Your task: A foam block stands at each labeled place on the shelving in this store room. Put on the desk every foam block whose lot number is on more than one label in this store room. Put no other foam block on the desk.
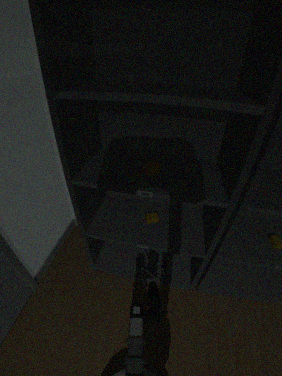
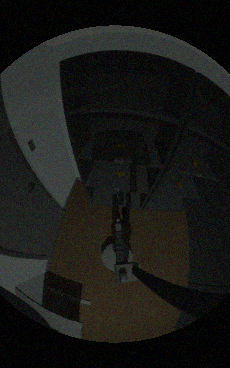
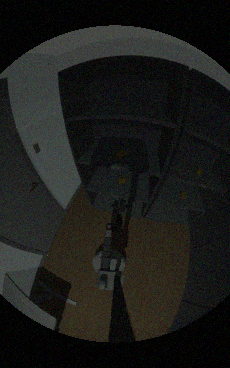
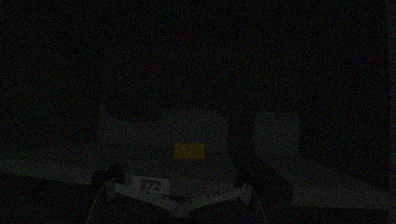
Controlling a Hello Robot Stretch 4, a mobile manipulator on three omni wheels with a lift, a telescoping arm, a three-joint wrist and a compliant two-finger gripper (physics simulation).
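Places are measured from the robot's base along level axes (x ahead, y left, z up), in centimetres.
Pixels of known places: gripper, fingertip midpoint: point(image 1: 151, 261) point(image 2: 122, 196) point(image 3: 119, 203) point(image 4: 180, 179).
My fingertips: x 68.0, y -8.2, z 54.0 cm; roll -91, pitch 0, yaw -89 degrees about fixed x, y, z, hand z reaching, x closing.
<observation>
Ahead of a thing's pixels: the offset from my fingertips to its top centre. "pt": to the spot under its first point.
The room is very dark. A yellow foam block @[dx +37.7, dy -1.2, dz +1.1 cm] point(image 1: 152, 217) point(image 2: 120, 174) point(image 3: 122, 180) point(image 4: 189, 150) stands on a low shelf of the shelving point(image 1: 165, 104). My gripper point(image 1: 154, 257) point(image 2: 121, 196) point(image 3: 120, 205) point(image 4: 180, 179) is open and empty, in front of that shelf's edge, with the block beyond the fingertips. A white label @[pt dx +14.1, dy +5.4, dz -5.2 cm] point(image 4: 151, 185) at the shelf edge seems to read 272, but is blurred. Another block @[dx +33.8, dy +1.8, dz +46.8 cm] point(image 1: 152, 167) point(image 2: 121, 146) point(image 3: 121, 154) stands in shadow one shelf higher, above a small unreadable label @[pt dx +14.2, dy +5.5, dz +41.0 cm] point(image 1: 145, 193). The desk cannot be made out for certain.
In the right bay, a yellow block @[dx +15.2, dy -91.3, dz +1.1 cm] point(image 1: 276, 241) point(image 2: 179, 185) point(image 3: 183, 195) stands low and another @[dx +15.4, dy -91.4, dz +46.8 cm] point(image 2: 195, 162) point(image 3: 199, 172) higher. An upright divider point(image 1: 237, 200) separates the bays. A pale wall point(image 1: 35, 150) borders the left. A dark box-like shape point(image 2: 62, 297) is at lower left.
</observation>
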